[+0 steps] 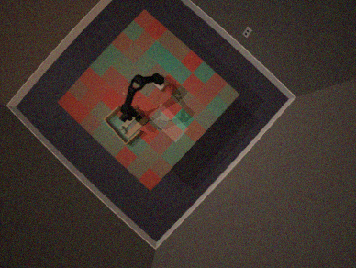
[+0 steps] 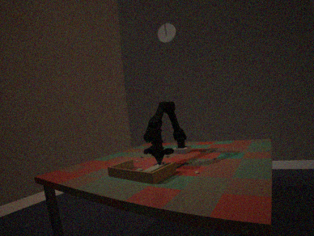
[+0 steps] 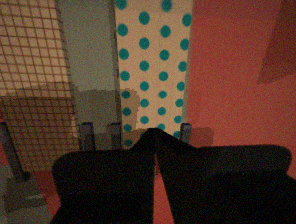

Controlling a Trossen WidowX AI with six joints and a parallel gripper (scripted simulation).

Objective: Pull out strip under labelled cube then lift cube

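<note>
Now: gripper tip 90 mm short of the dotted strip and 10 mm to the left of it. The rest, counted from my gripper tip: purplish block: 140 mm behind, 90 mm to the right.
</note>
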